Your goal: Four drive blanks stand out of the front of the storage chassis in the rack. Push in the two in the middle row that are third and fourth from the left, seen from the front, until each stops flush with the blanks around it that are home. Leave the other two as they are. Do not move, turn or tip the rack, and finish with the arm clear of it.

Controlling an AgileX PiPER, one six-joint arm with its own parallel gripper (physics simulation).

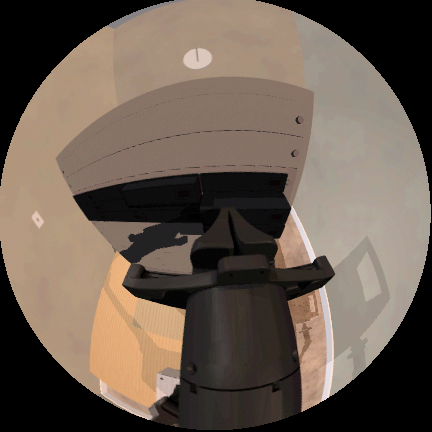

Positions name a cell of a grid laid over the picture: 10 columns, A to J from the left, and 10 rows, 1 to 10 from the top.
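Note:
The gripper (F5) is visible, together with a rack (D5).

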